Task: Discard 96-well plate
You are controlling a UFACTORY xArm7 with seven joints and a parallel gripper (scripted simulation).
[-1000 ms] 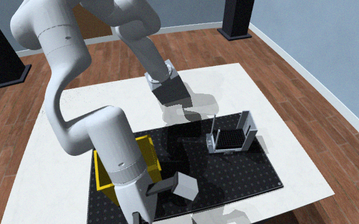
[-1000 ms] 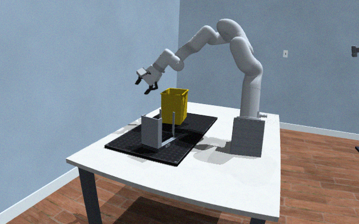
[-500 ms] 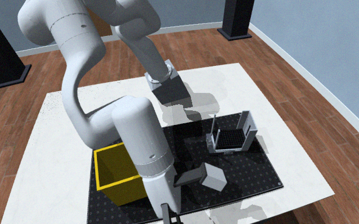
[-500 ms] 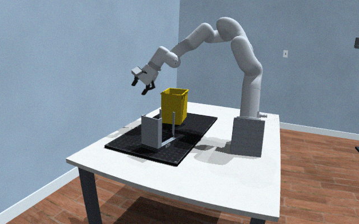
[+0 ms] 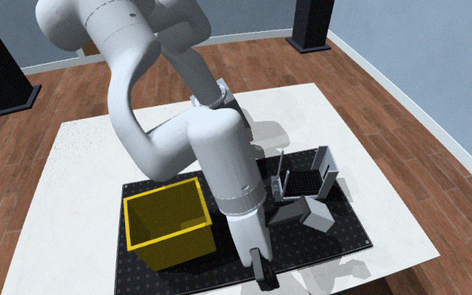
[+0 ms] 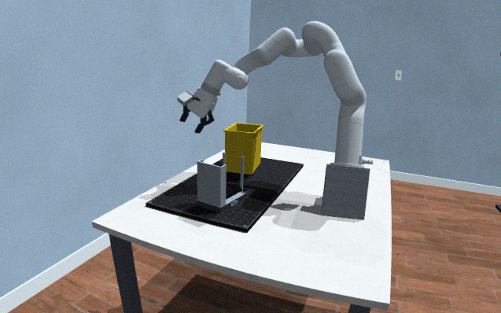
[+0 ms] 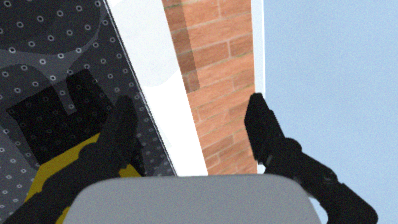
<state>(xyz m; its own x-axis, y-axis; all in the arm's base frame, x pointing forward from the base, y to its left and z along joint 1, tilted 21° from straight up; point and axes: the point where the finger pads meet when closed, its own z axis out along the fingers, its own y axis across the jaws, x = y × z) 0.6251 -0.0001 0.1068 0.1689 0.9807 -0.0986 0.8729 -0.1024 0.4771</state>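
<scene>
The black 96-well plate lies 230 mm behind my hand, 220 mm to the left of it and 170 mm below it. The rest, counted from my hand: thin post (280 mm behind, 170 mm to the left, 120 mm below); yellow plastics bin W1 (180 mm behind, 170 mm to the right, 120 mm below); white 96-well plate (230 mm behind, 220 mm to the left, 180 mm below).
</scene>
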